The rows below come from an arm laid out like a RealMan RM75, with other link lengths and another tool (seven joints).
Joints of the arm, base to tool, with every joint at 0 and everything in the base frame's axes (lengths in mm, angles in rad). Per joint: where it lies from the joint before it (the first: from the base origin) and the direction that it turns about. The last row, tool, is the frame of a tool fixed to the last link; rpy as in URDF.
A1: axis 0 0 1 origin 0 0 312.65
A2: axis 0 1 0 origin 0 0 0
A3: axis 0 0 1 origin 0 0 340.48
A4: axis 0 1 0 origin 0 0 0
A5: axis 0 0 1 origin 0 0 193.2
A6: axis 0 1 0 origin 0 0 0
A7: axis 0 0 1 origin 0 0 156.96
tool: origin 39 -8 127 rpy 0.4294 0 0.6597
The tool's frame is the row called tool.
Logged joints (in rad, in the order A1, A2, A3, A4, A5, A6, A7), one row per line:
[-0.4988 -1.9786 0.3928 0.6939 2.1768 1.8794 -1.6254]
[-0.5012 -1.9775 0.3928 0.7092 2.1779 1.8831 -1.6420]
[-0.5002 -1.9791 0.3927 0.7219 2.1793 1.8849 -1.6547]
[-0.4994 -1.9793 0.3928 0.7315 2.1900 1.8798 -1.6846]
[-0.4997 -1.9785 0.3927 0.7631 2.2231 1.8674 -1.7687]
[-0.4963 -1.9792 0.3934 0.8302 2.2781 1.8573 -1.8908]
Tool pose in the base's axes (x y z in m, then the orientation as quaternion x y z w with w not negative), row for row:
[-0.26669 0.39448 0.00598 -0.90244 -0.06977 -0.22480 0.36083]
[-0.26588 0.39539 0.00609 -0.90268 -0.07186 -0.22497 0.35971]
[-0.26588 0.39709 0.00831 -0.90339 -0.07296 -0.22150 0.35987]
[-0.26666 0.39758 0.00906 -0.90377 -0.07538 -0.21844 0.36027]
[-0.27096 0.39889 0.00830 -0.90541 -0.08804 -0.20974 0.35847]
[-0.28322 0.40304 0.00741 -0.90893 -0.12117 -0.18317 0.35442]
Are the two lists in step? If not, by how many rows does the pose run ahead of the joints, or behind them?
The pose runs 1 row behind the joints: the pose in row i belongs to the joints in row i - 1.
